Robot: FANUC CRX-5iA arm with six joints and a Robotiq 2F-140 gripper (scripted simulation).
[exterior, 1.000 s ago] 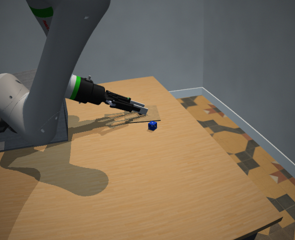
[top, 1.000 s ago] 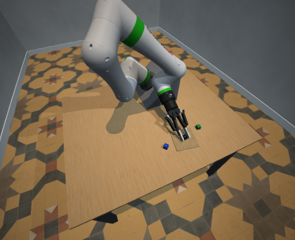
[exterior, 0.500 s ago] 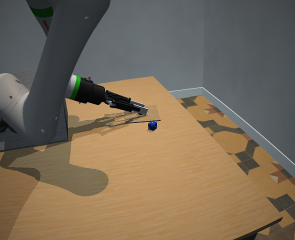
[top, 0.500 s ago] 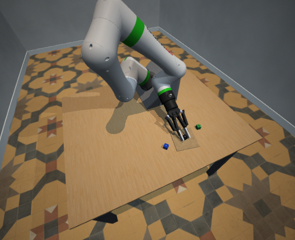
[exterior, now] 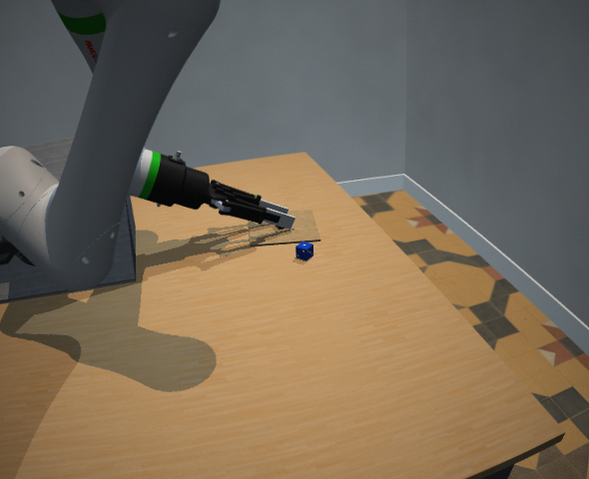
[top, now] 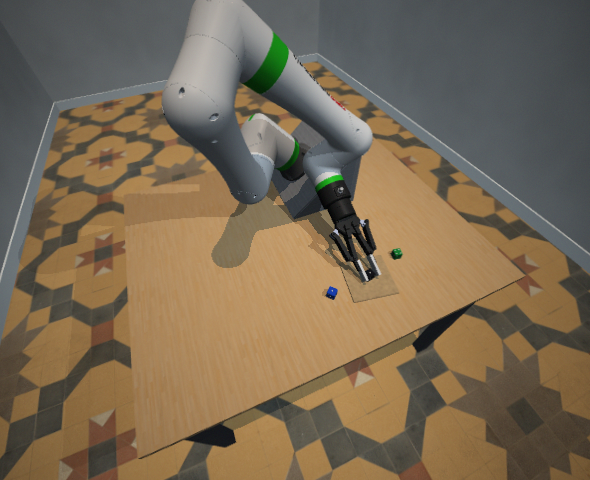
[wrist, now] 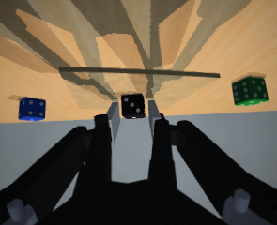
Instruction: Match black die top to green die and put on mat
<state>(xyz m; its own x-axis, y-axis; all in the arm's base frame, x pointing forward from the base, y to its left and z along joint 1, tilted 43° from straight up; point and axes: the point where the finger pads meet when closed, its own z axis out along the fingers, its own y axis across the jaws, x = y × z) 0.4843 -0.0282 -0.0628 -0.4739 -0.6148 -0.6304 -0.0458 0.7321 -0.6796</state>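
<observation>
Now: hand 20 mm above the black die and 10 mm short of it. Also, from my hand: green die: 130 mm to the left, 20 mm below, 20 mm behind; tan mat: 30 mm below, 10 mm ahead; blue die: 130 mm to the right, 20 mm below, 20 mm ahead.
</observation>
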